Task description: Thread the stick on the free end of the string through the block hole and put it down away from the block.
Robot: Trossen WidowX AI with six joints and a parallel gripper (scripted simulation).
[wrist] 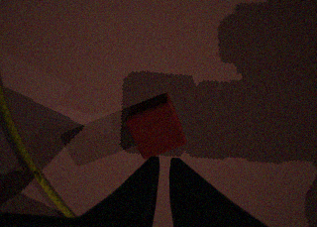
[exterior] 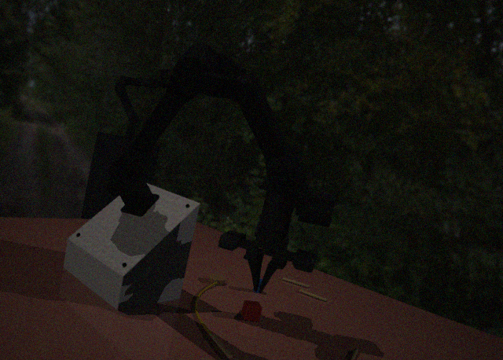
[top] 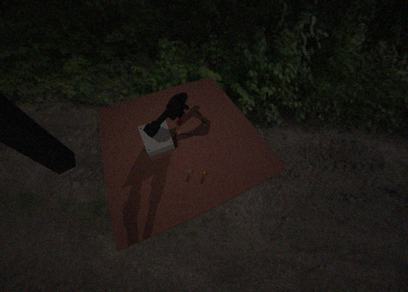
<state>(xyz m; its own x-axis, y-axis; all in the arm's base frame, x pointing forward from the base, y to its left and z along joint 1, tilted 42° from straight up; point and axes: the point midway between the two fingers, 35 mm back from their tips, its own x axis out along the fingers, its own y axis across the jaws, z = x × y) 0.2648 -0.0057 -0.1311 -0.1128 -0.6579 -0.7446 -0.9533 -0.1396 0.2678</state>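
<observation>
The small red block lies 5 cm below my gripper tip and 1 cm behind it. Also, from my gripper tip: thin wooden stick: 14 cm to the right, 6 cm below, 2 cm ahead; flat piece: 16 cm behind, 11 cm to the left, 5 cm below.
</observation>
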